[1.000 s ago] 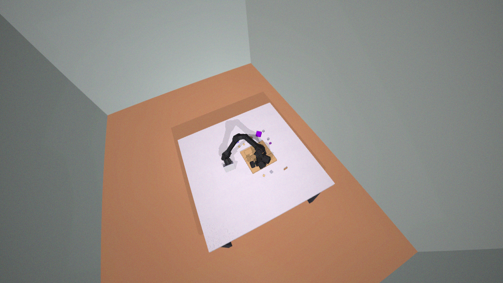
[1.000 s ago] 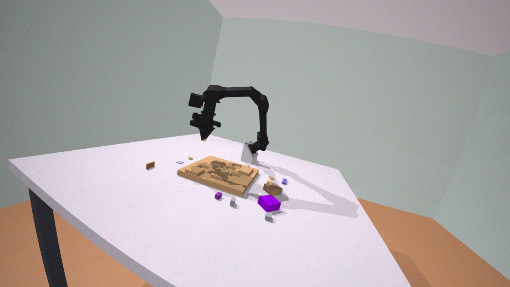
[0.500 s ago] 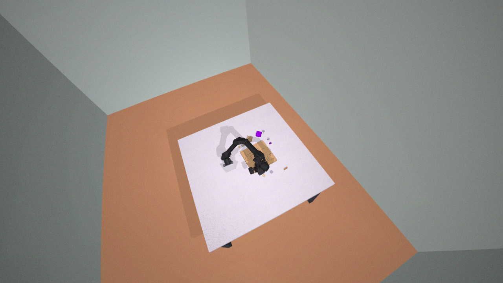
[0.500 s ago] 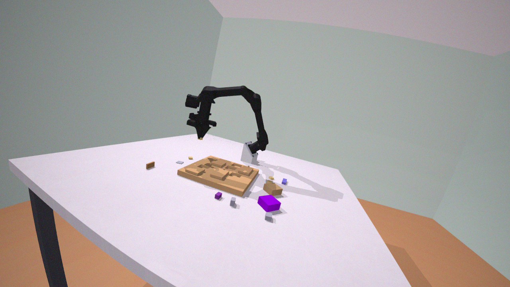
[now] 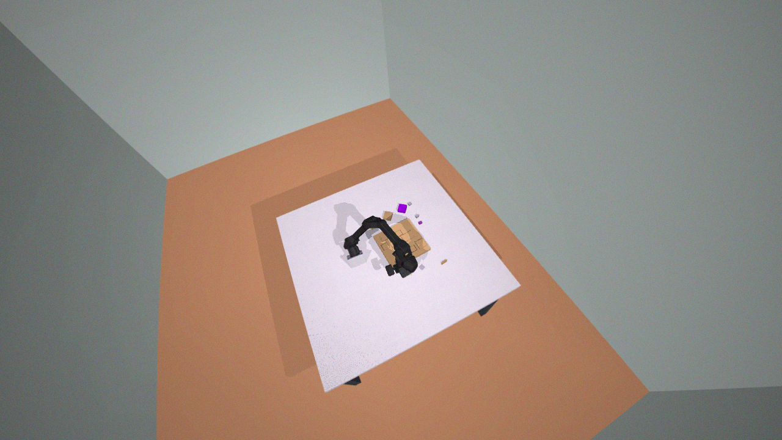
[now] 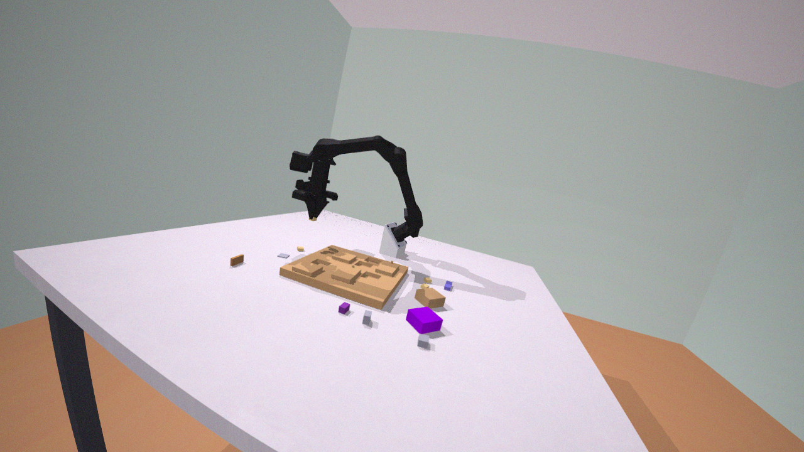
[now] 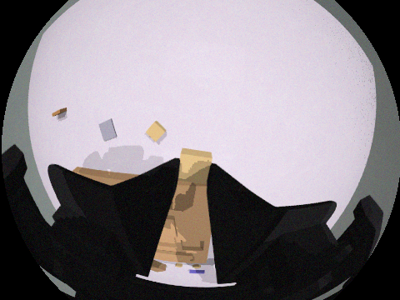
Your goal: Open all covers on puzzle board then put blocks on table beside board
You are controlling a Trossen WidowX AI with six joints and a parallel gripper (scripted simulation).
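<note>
Now: gripper tip 140 mm short of the grey tile, 100 mm above it and 20 mm to the right of it. Also, from my gripper tip: blue piece 510 mm to the left, 100 mm below, 90 mm behind; small purple cube 350 mm to the left, 270 mm ahead, 100 mm below; brown box 490 mm to the left, 90 mm below, 70 mm ahead.
</note>
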